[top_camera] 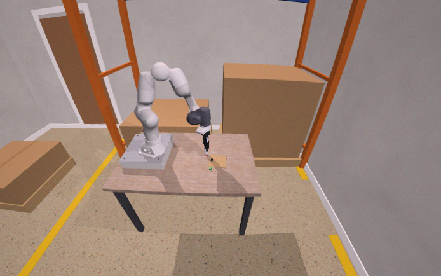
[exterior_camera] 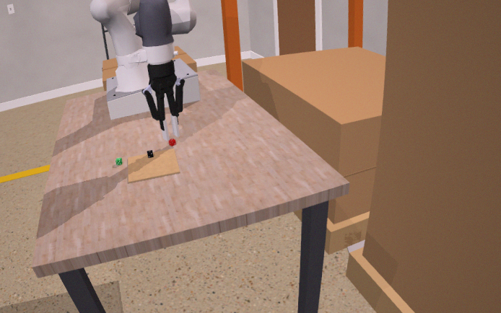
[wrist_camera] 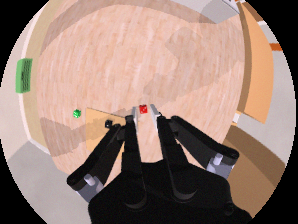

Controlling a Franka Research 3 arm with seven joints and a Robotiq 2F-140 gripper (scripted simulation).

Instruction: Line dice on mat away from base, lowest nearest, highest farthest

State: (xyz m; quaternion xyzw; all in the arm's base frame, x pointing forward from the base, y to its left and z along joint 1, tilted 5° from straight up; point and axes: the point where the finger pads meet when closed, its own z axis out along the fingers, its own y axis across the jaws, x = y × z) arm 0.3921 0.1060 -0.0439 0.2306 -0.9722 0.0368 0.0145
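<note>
Now: the red die 5 cm below my hand. Round my hand: green die 16 cm to the right, 7 cm ahead, 5 cm below; tan mat 11 cm ahead, 6 cm to the right, 6 cm below; black die 7 cm to the right, 6 cm ahead, 5 cm below.
</note>
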